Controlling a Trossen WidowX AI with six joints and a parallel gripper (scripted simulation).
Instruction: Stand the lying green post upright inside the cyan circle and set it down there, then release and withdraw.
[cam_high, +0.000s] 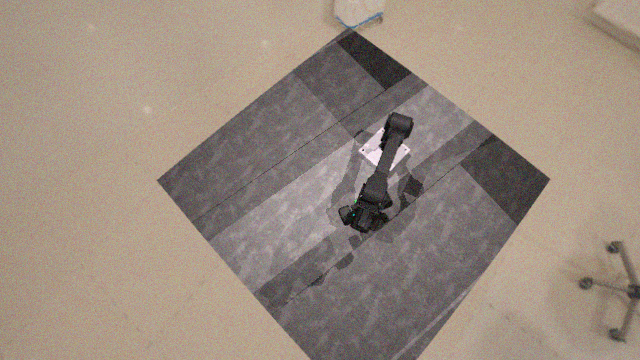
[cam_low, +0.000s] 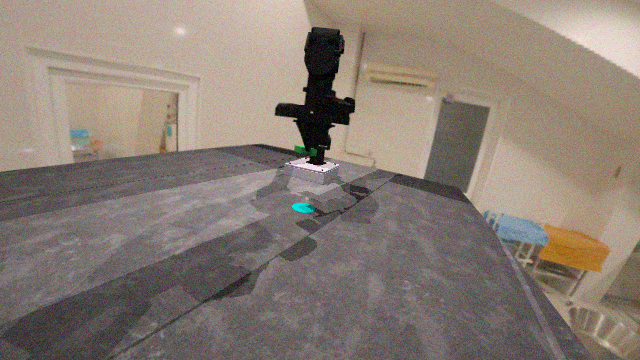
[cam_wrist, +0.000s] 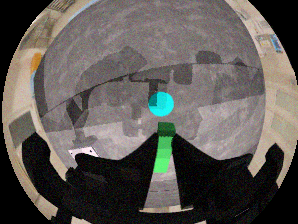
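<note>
Right now the cyan circle is 140 mm below my gripper tip. Round my gripper tip: green post 10 mm behind, 20 mm to the right.
</note>
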